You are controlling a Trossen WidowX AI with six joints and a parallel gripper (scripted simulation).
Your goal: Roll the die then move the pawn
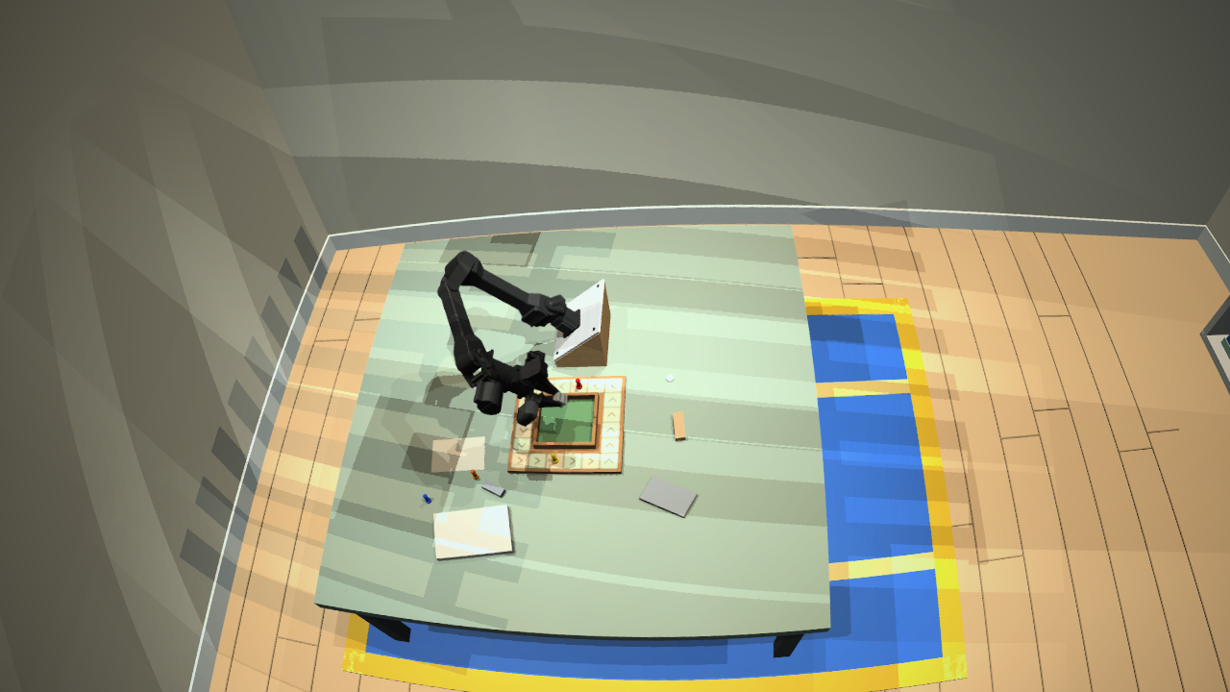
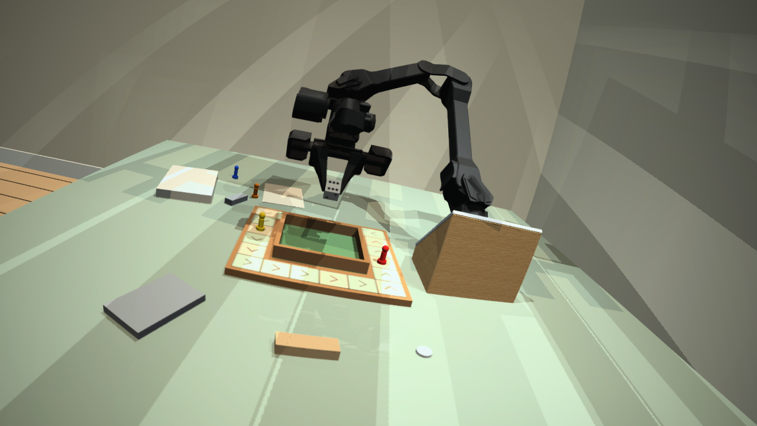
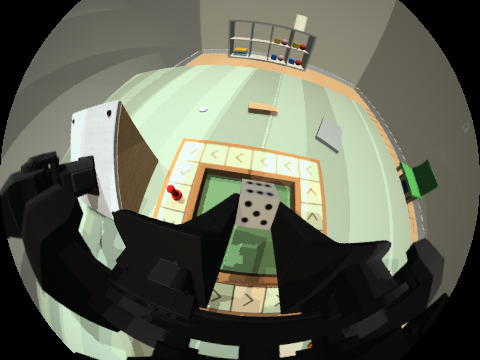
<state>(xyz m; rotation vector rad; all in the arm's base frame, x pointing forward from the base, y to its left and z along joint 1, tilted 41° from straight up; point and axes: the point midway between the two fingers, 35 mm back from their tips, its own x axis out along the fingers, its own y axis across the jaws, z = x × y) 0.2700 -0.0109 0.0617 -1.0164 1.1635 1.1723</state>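
My gripper tip is right at the die. The rest, counted from my gripper tip: yellow pawn: 11 cm ahead, 3 cm to the right, 9 cm below; green tray: 11 cm below; red pawn: 11 cm behind, 3 cm to the left, 9 cm below.
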